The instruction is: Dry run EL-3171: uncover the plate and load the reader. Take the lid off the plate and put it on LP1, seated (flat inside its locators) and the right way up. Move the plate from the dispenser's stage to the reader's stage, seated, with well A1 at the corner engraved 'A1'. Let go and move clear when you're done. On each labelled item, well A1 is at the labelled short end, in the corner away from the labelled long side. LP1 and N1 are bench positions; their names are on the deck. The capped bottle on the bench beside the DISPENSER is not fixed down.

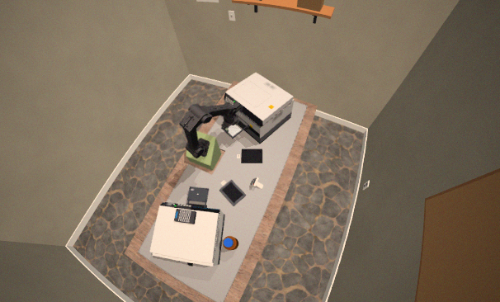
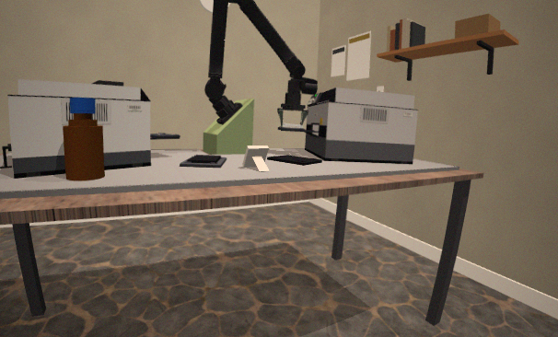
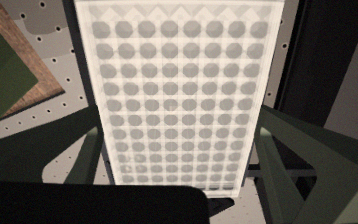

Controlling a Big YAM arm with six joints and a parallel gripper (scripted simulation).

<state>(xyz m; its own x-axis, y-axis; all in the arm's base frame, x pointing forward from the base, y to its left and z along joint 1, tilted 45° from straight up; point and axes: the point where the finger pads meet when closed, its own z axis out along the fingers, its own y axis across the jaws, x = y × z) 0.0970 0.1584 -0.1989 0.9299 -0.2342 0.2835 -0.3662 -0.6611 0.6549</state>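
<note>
Right now the lidded white well plate is right at my hand. Round my hand: black pad 22 cm ahead, 10 cm to the right, 12 cm below; then dark lid 22 cm ahead, 42 cm to the right, 11 cm below; then grey pad 22 cm ahead, 42 cm to the right, 12 cm below.
</note>
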